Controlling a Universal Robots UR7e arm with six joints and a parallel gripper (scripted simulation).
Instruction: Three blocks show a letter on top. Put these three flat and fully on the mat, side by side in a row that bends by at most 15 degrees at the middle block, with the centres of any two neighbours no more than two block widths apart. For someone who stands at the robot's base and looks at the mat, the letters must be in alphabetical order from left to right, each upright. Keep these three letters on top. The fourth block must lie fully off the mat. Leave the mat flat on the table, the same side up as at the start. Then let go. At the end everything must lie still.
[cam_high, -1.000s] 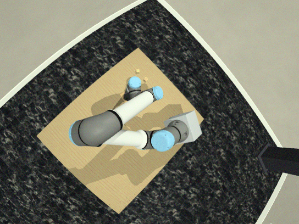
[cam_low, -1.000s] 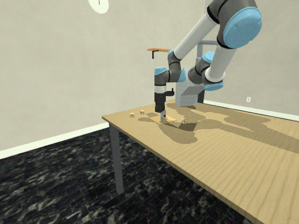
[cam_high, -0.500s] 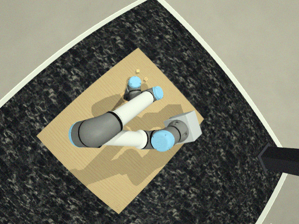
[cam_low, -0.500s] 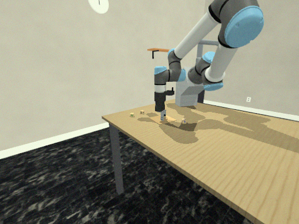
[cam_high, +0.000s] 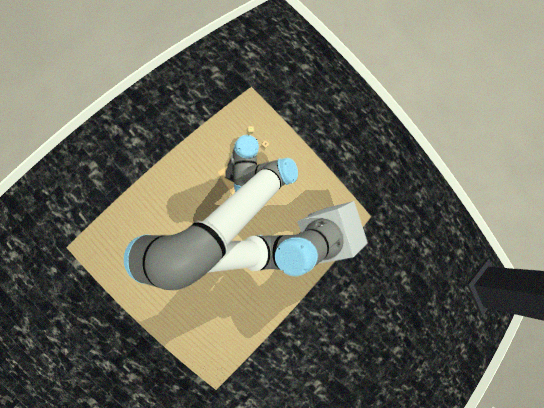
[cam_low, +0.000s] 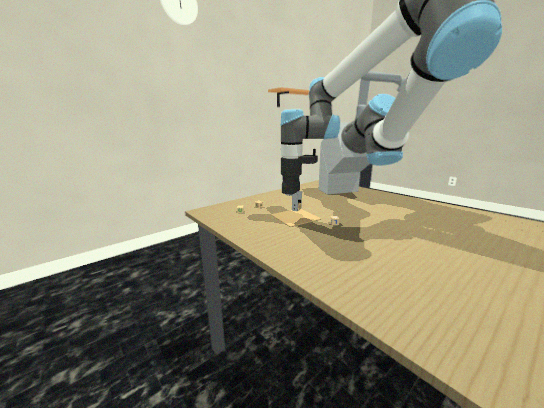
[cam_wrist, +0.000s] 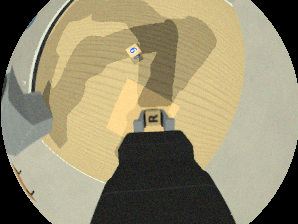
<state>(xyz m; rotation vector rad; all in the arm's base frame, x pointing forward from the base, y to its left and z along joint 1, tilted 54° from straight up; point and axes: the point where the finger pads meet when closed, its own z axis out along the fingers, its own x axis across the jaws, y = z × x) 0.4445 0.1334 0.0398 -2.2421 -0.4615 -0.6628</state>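
My hand is 60 mm above the mat, 30 mm to the left of it and 10 mm past it.
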